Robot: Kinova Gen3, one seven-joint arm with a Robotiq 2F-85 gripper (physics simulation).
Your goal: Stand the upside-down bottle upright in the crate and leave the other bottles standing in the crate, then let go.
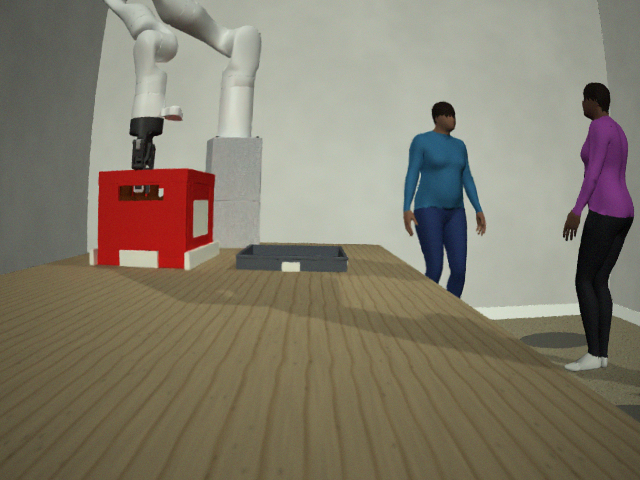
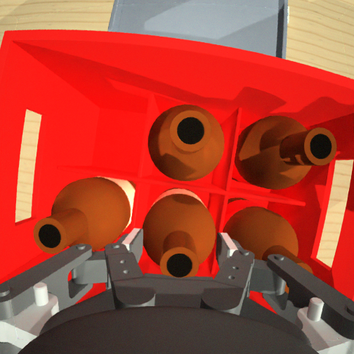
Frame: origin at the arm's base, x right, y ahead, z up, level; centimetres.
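Where they show: gripper, between the fingertips: (image 1: 141, 193); arm's base, origin of its link: (image 1: 233, 139).
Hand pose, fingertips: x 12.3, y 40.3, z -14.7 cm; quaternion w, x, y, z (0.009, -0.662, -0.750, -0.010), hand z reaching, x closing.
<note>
Each offset is from my fingertips to the top centre of the thing. "*": to the spot under its first point. Level surfaces: height alone.
The red crate @[dx -4.0, dy -0.3, dz +4.1 cm] (image 1: 142, 227) (image 2: 30, 75) stands on the table. Several brown bottles stand in it with their necks up: a front-left one (image 2: 97, 210), a front-middle one (image 2: 179, 220), a front-right one (image 2: 260, 232), a back-middle one (image 2: 165, 160) and a back-right one (image 2: 265, 150). No upside-down bottle shows. My gripper (image 1: 142, 190) (image 2: 179, 242) points down into the crate. It is open, with a fingertip on either side of the front-middle bottle and a gap to its neck. The front-right bottle's neck is partly hidden by the right finger.
The crate's back-left compartment holds no bottle. Thin red dividers and high crate walls surround the fingers. A grey tray @[* dx -32.3, dy +11.5, dz -12.4 cm] (image 1: 292, 265) (image 2: 200, 30) lies on the wooden table @[dz -13.5 cm] (image 1: 310, 372) beside the crate. Two people, one in blue (image 1: 439, 167) and one in purple (image 1: 607, 165), stand beyond the table.
</note>
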